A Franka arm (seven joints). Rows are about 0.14 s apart.
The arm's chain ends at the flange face. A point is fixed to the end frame.
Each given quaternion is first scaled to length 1.
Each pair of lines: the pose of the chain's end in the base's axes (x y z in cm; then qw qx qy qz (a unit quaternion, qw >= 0)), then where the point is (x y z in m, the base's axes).
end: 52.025 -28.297 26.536 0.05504 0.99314 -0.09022 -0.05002
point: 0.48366 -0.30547 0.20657
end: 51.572 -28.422 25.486 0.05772 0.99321 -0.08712 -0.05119
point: 0.47909 -0.30724 0.19629
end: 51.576 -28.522 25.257 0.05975 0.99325 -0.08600 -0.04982
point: 0.47932 -0.30858 0.19401
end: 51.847 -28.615 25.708 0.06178 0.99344 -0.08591 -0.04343
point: 0.48278 -0.30985 0.19820
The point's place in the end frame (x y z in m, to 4 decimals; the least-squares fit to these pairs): -0.0264 0.0214 0.0644
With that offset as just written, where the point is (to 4 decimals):
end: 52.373 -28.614 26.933 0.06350 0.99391 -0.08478 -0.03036
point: 0.4897 -0.3103 0.2097
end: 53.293 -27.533 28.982 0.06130 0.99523 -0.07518 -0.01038
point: 0.5017 -0.3001 0.2289
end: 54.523 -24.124 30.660 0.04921 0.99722 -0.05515 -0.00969
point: 0.5151 -0.2657 0.2450
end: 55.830 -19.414 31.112 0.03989 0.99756 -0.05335 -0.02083
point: 0.5269 -0.2175 0.2497
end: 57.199 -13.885 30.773 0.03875 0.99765 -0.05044 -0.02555
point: 0.5401 -0.1622 0.2466
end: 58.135 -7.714 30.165 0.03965 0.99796 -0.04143 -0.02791
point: 0.5496 -0.1011 0.2407
